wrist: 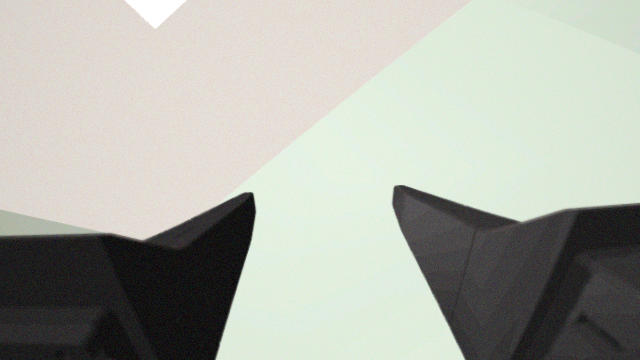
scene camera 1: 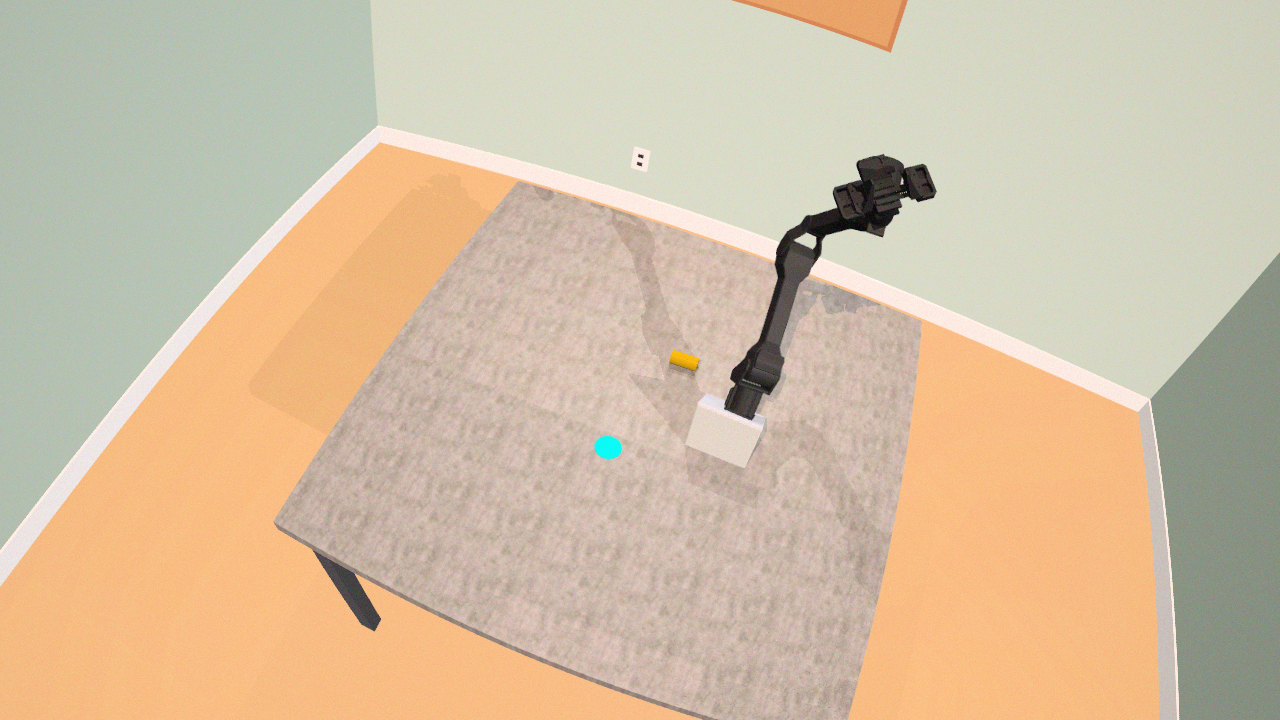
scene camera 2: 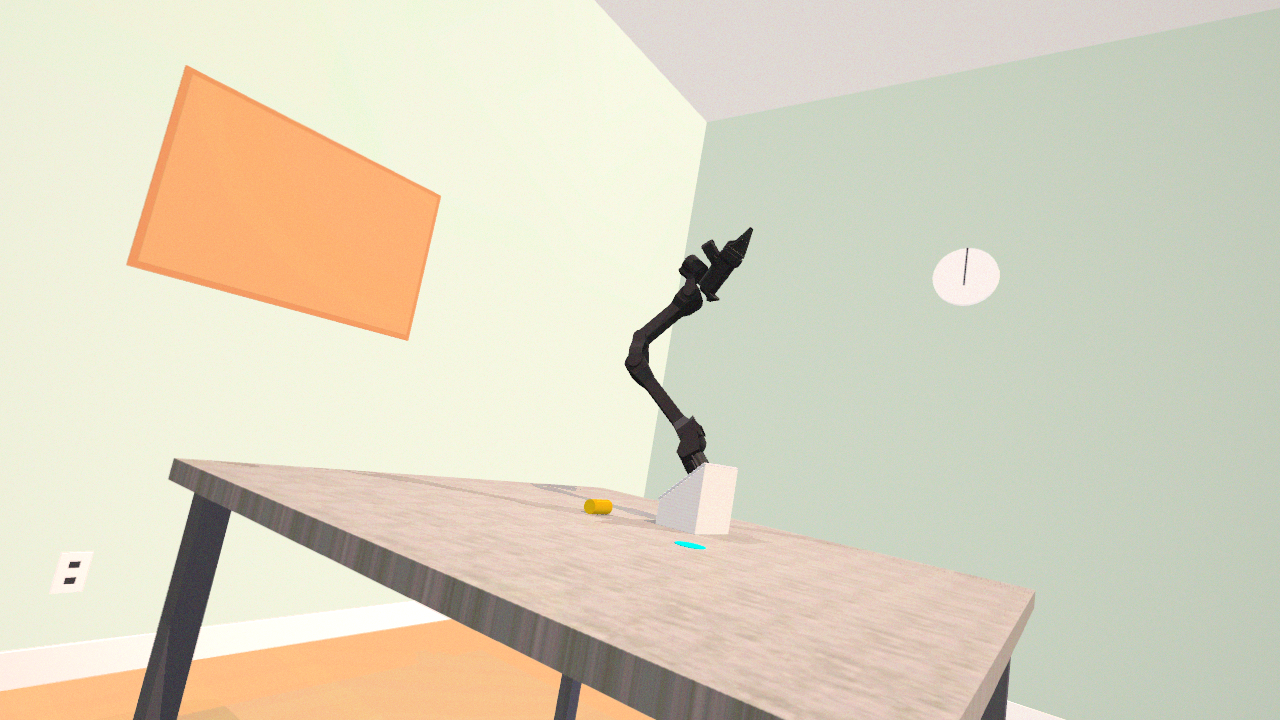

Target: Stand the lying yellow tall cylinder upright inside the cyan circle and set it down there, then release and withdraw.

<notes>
My gripper (scene camera 1: 889, 176) is open and holds nothing.
My gripper also shows in the wrist view (wrist: 324, 198) and in scene camera 2 (scene camera 2: 751, 228).
</notes>
